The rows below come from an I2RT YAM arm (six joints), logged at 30 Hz.
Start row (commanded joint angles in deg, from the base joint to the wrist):
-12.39 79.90 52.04 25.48 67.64 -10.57
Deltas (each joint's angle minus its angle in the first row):
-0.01 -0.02 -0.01 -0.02 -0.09 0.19
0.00 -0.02 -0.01 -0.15 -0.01 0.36
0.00 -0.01 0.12 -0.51 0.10 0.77
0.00 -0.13 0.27 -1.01 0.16 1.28
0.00 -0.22 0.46 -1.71 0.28 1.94
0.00 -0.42 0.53 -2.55 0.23 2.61
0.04 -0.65 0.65 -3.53 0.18 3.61
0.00 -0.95 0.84 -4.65 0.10 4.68
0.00 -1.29 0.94 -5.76 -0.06 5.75
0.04 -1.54 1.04 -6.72 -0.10 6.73
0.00 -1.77 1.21 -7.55 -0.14 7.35
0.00 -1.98 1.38 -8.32 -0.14 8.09
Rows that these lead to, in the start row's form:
-12.40 79.88 52.03 25.46 67.55 -10.38
-12.39 79.88 52.03 25.33 67.63 -10.21
-12.39 79.89 52.16 24.97 67.74 -9.80
-12.39 79.77 52.31 24.47 67.80 -9.29
-12.39 79.68 52.50 23.77 67.92 -8.63
-12.39 79.48 52.57 22.93 67.87 -7.96
-12.35 79.25 52.69 21.95 67.82 -6.96
-12.39 78.95 52.88 20.83 67.74 -5.89
-12.39 78.61 52.98 19.72 67.58 -4.82
-12.35 78.36 53.08 18.76 67.54 -3.84
-12.39 78.13 53.25 17.93 67.50 -3.22
-12.39 77.92 53.42 17.16 67.50 -2.48

